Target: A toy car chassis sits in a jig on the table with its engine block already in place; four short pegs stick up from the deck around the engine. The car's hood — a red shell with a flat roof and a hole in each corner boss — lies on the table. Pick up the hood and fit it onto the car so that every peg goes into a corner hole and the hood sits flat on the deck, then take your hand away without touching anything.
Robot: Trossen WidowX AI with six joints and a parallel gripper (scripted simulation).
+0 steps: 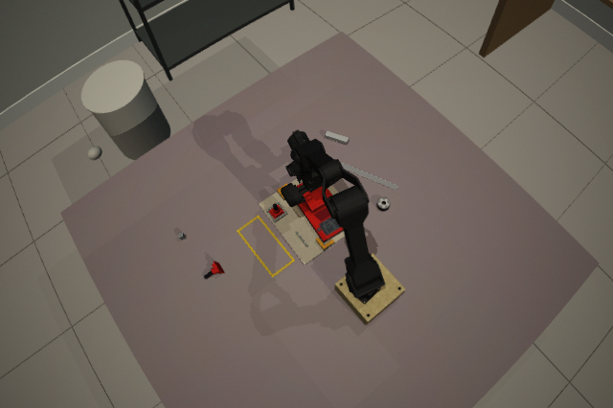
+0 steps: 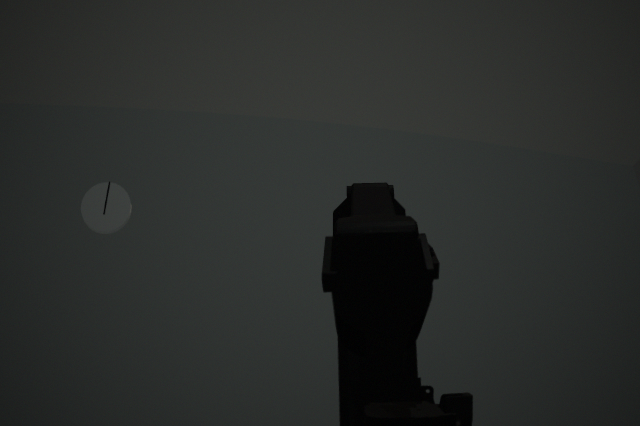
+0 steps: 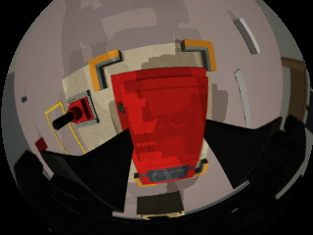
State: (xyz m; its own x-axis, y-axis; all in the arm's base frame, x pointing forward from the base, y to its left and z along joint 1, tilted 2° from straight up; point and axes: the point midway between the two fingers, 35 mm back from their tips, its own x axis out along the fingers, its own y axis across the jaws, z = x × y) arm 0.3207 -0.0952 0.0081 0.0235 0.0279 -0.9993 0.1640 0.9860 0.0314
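Right now the red hood is 1 cm above my gripper tip. Round my gripper tip: small wheel: 16 cm behind, 15 cm to the right, 3 cm below; thin grey strip: 5 cm behind, 19 cm to the right, 4 cm below; grey engine block: 1 cm below.
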